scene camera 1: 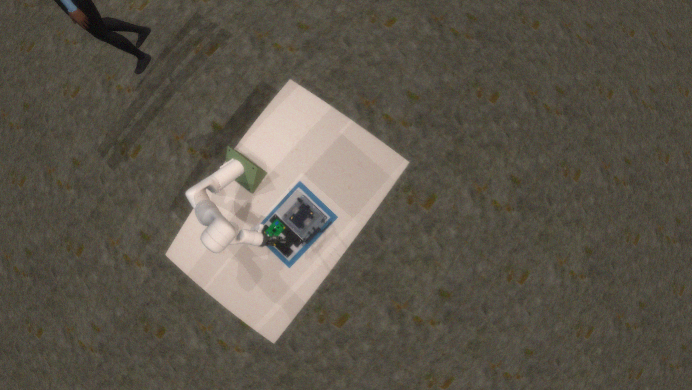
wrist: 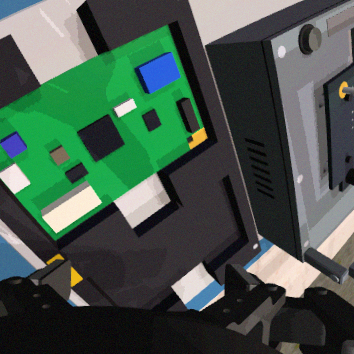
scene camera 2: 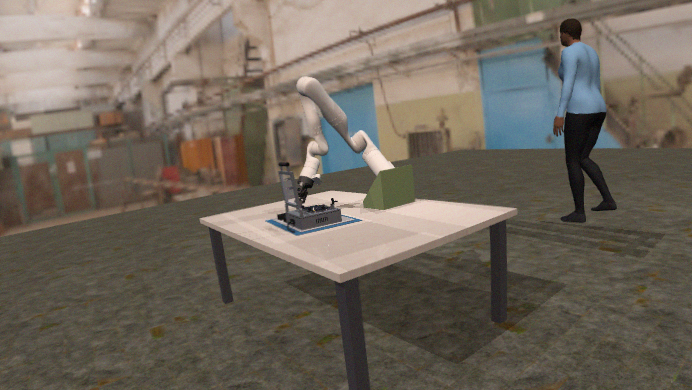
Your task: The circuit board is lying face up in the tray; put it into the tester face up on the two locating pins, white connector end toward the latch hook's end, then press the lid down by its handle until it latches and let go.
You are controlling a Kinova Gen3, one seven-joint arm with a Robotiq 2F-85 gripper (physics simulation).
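Places are measured from the arm's base along level axes (x right, y ahead, z up), in metres.
Where they show: gripper, fingertip midpoint: (scene camera 1: 279, 242) (wrist: 147, 279); arm's base, origin of the base link: (scene camera 1: 237, 167) (scene camera 2: 390, 180).
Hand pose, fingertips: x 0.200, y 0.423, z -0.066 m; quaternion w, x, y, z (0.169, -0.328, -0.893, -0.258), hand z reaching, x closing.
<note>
Things, the pixels of their top centre, and the offset from my fingertips. "spot": a spot on its surface instead. Level surfaces: height alone.
- green circuit board, middle of its top: (wrist: 111, 136) (scene camera 1: 274, 230) dx -0.034, dy -0.067, dz -0.024 m
- dark tray, surface spot: (wrist: 200, 185) spot: dx -0.062, dy -0.005, dz -0.024 m
- black handle, middle of its top: (scene camera 2: 283, 162) dx -0.183, dy +0.130, dz +0.229 m
- latch hook, middle of its top: (scene camera 2: 333, 197) dx -0.262, dy -0.043, dz +0.055 m
- locating pin, surface spot: (wrist: 349, 90) spot: dx -0.156, dy -0.022, dz +0.022 m
- blue-bordered mat, its level: dz -0.050 m
- pale table, its level: dz -0.052 m
The green circuit board (scene camera 1: 274, 228) (wrist: 125, 160) lies face up in the dark tray (wrist: 200, 185). Its white connector (wrist: 72, 210) is at the lower left in the wrist view. The grey tester (scene camera 2: 320, 220) (wrist: 240, 125) stands beside the tray. Its lid (scene camera 2: 289, 187) stands upright with a black handle (scene camera 2: 284, 164) on top. A small black upright part, perhaps the latch hook (scene camera 2: 333, 201), is at the tester's other end. One locating pin (wrist: 349, 90) shows at the right edge of the wrist view. My gripper (scene camera 2: 302, 200) (wrist: 147, 279) is open and empty, above the tray near the board's connector side.
A blue-bordered mat (scene camera 1: 325, 206) (scene camera 2: 352, 220) lies under the tray and tester on the pale table (scene camera 1: 295, 115) (scene camera 2: 450, 215). The arm's green mount (scene camera 1: 254, 179) (scene camera 2: 397, 187) stands on the table. A person (scene camera 1: 120, 37) (scene camera 2: 582, 80) is on the floor away from the table.
</note>
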